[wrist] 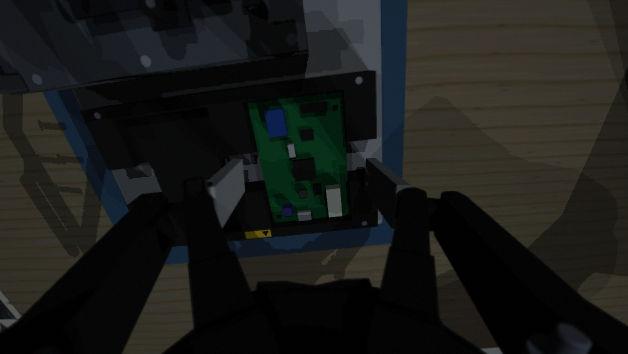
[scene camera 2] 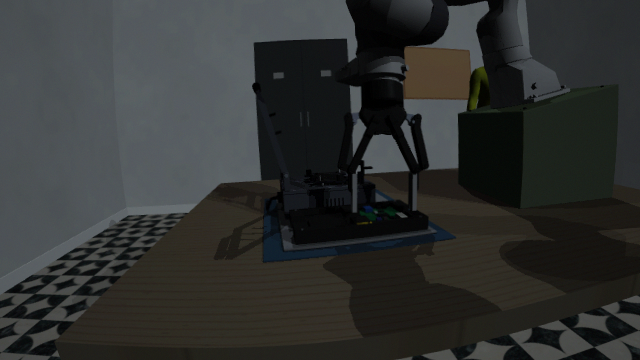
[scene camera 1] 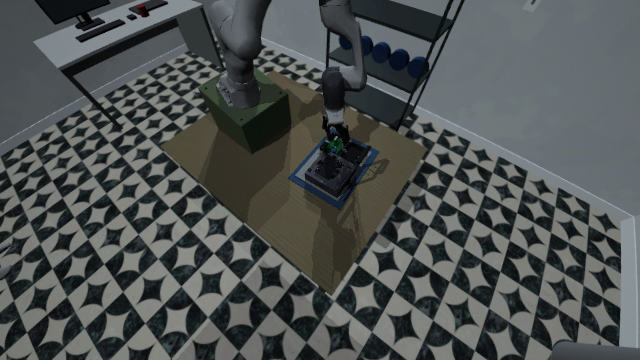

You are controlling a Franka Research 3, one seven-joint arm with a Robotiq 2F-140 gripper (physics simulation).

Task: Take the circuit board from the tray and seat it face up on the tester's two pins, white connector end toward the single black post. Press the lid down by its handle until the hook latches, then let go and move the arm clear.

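Note:
The green circuit board (scene camera 1: 335, 146) (scene camera 2: 370, 216) (wrist: 281, 170) lies face up in the right part of the black tray (scene camera 2: 350, 231) (wrist: 362, 110). In the wrist view its white connector is at the lower right and a blue part at the upper left. My gripper (scene camera 1: 337, 138) (scene camera 2: 384, 207) (wrist: 305, 174) is open and points down, one finger on each side of the board, with gaps to both board edges. The dark tester (scene camera 1: 324, 179) (scene camera 2: 299, 199) (wrist: 220, 52) stands beside the tray. Its lid (scene camera 2: 272, 135) is raised, handle (scene camera 2: 257, 88) at the top. I cannot make out the two pins or the single post.
Tray and tester stand on a light plate on a blue mat (scene camera 1: 341, 204) (scene camera 2: 275, 253) (wrist: 394, 100), on the wooden table top (scene camera 1: 270, 200) (scene camera 2: 210, 300). The arm's green base block (scene camera 1: 260, 125) (scene camera 2: 565, 150) stands to one side. The raised lid stands tall at the tester's far left in scene camera 2.

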